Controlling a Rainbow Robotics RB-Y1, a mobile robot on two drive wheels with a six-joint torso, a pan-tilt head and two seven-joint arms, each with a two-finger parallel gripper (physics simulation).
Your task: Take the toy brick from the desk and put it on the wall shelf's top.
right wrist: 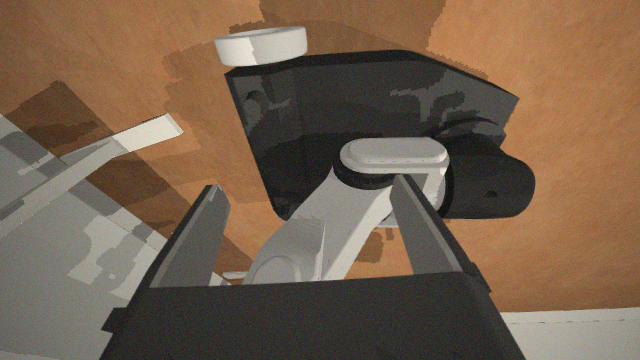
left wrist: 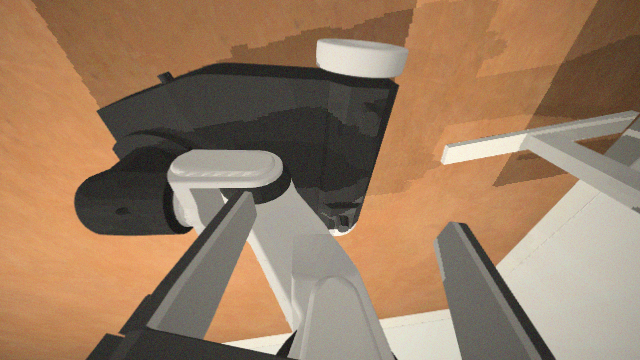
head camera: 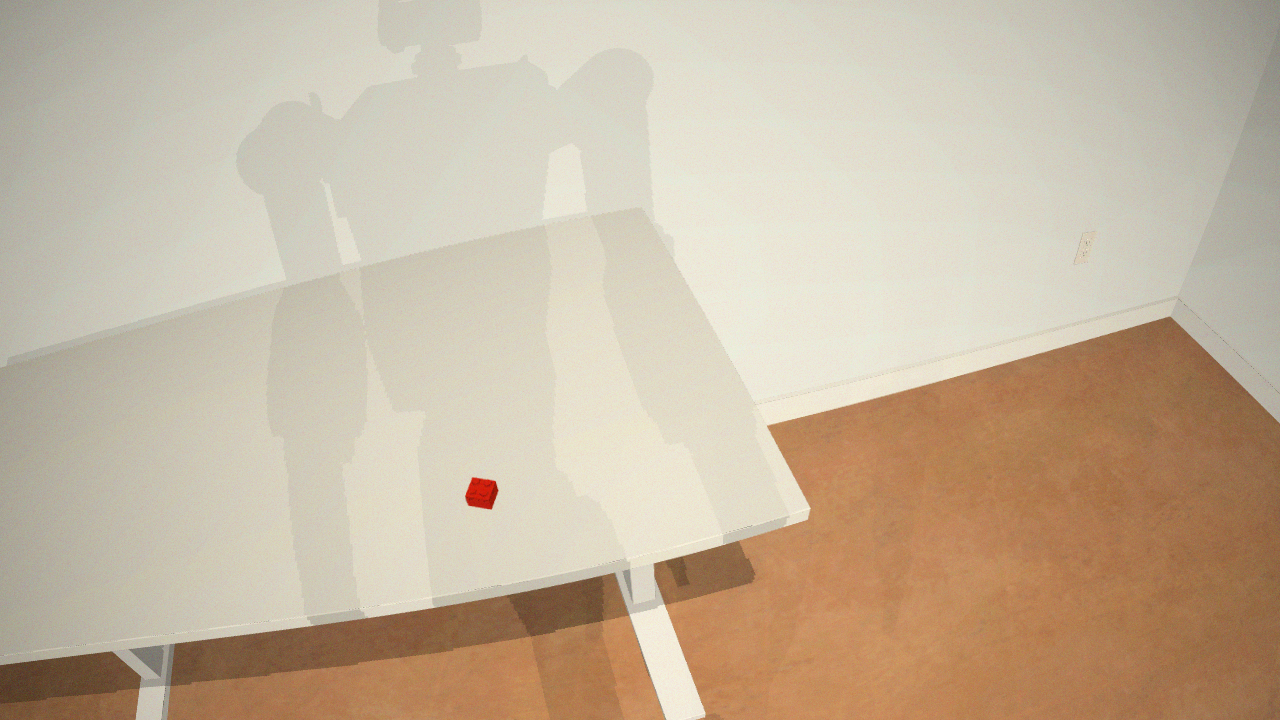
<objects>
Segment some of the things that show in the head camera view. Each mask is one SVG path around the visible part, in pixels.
A red toy brick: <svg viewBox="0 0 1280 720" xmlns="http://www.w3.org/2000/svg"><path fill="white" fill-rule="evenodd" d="M472 477L465 495L468 506L492 510L498 493L496 481Z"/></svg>
</objects>
